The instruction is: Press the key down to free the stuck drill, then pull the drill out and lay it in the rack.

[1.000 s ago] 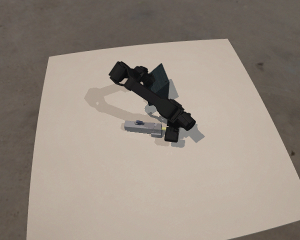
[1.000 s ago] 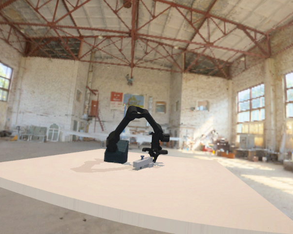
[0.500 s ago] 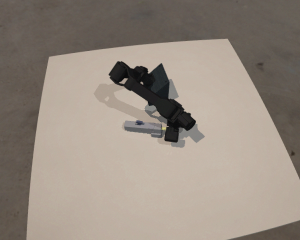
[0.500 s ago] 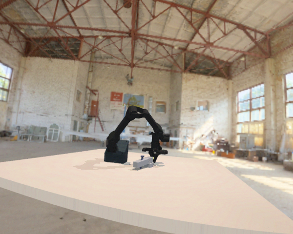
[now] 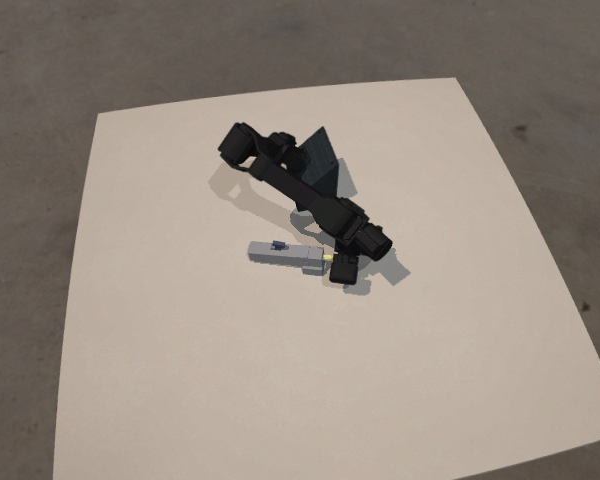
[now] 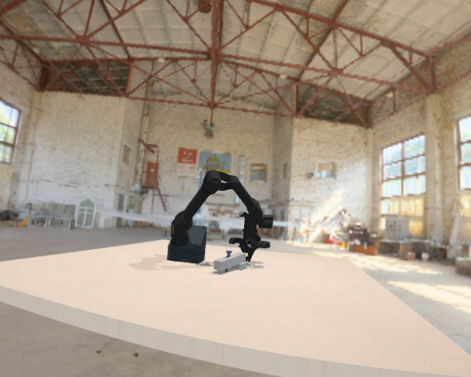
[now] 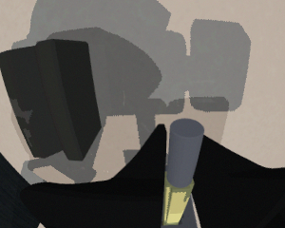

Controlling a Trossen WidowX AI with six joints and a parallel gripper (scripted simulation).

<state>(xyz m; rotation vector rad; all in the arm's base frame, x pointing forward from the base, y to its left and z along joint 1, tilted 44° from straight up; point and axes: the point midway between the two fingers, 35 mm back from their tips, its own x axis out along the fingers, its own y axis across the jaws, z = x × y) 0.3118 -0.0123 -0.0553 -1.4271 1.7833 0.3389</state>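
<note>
The drill lies 4 cm to the right of my gripper tip, 3 cm above it and 2 cm behind it. The rest, counted from my gripper tip: dark grey rack 6 cm behind, 5 cm to the left; then grey housing block 13 cm to the right, 6 cm behind, 1 cm above; then blue key 15 cm to the right, 7 cm behind, 3 cm above.
</note>
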